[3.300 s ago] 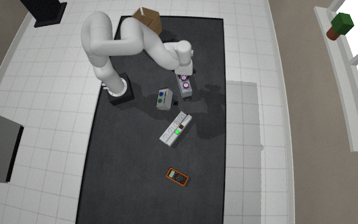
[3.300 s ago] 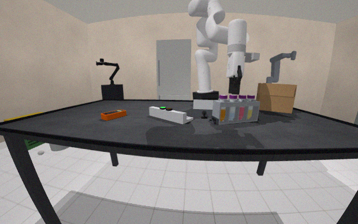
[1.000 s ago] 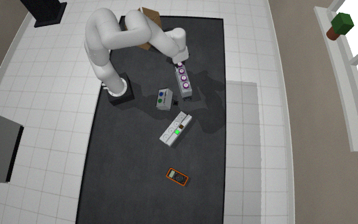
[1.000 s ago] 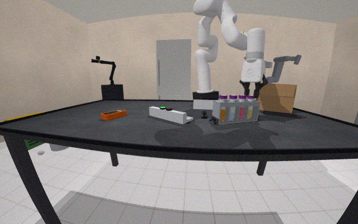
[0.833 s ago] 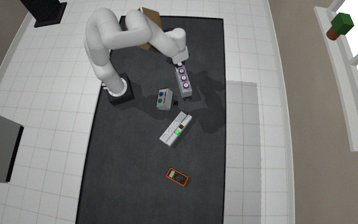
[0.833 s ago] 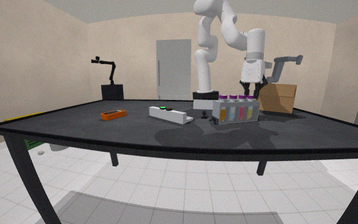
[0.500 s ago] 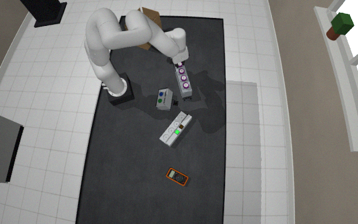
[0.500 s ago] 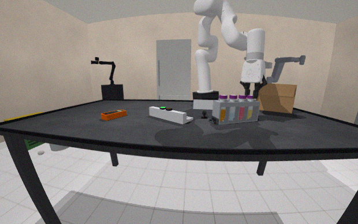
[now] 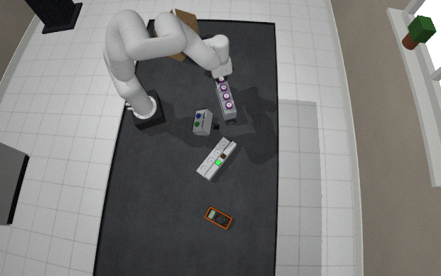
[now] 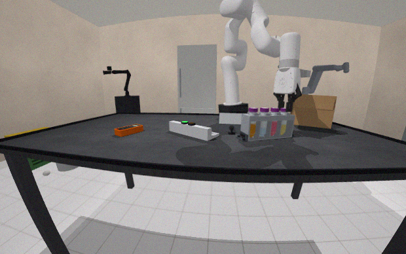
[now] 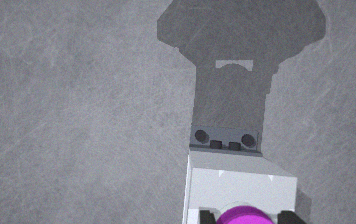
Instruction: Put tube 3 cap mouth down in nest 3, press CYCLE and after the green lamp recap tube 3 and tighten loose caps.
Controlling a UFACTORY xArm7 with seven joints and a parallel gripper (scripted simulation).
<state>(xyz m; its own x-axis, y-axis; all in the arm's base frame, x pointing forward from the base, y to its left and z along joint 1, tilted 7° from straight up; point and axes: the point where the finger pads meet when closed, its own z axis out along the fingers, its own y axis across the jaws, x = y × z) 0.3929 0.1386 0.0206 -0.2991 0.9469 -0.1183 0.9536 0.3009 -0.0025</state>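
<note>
Right now my hand is 2 cm short of the purple cap, 10 cm to the left of it and 1 cm above it. From my hand the other things lie so: blue cycle key 12 cm behind, 18 cm to the right, 6 cm below; green ready key 13 cm behind, 22 cm to the right, 6 cm below; key housing 11 cm behind, 20 cm to the right, 7 cm below.
</note>
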